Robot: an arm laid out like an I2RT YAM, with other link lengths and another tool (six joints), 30 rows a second.
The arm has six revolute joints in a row. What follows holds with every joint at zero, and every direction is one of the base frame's.
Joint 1 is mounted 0.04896 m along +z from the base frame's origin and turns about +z.
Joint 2 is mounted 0.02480 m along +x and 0.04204 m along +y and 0.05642 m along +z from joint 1 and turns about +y.
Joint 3 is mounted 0.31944 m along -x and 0.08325 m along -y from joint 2 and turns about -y.
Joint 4 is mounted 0.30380 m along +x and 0.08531 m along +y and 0.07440 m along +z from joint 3 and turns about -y.
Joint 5 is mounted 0.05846 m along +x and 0.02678 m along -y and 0.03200 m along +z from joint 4 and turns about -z.
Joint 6 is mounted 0.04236 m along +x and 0.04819 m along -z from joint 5 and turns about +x.
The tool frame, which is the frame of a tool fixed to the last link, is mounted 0.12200 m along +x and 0.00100 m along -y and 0.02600 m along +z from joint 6; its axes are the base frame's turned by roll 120.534, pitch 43.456 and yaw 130.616 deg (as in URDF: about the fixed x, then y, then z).
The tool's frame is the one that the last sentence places.
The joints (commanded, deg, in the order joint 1, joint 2, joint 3, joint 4, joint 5, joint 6), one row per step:
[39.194 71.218 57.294 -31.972 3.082 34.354]
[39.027 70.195 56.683 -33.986 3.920 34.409]
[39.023 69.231 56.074 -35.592 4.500 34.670]
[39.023 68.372 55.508 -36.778 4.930 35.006]
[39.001 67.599 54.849 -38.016 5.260 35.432]
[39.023 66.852 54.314 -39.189 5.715 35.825]
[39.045 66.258 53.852 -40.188 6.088 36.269]
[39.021 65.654 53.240 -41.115 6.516 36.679]
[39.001 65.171 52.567 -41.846 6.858 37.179]
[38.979 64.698 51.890 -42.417 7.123 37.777]
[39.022 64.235 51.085 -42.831 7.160 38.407]
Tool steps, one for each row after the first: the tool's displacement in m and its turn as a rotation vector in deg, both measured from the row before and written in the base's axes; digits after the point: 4 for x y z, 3 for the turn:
[-0.0056 -0.0091 -0.0037 -1.452 0.879 -0.782]
[-0.0057 -0.0069 -0.0031 -0.976 0.794 -0.585]
[-0.0048 -0.0056 -0.0023 -0.628 0.605 -0.534]
[-0.0050 -0.0057 -0.0038 -0.670 0.855 -0.559]
[-0.0046 -0.0054 -0.0027 -0.667 0.648 -0.568]
[-0.0039 -0.0045 -0.0026 -0.536 0.623 -0.556]
[-0.0038 -0.0050 -0.0035 -0.636 0.630 -0.607]
[-0.0035 -0.0044 -0.0042 -0.531 0.680 -0.623]
[-0.0032 -0.0040 -0.0039 -0.345 0.625 -0.660]
[-0.0037 -0.0031 -0.0047 -0.176 0.730 -0.494]

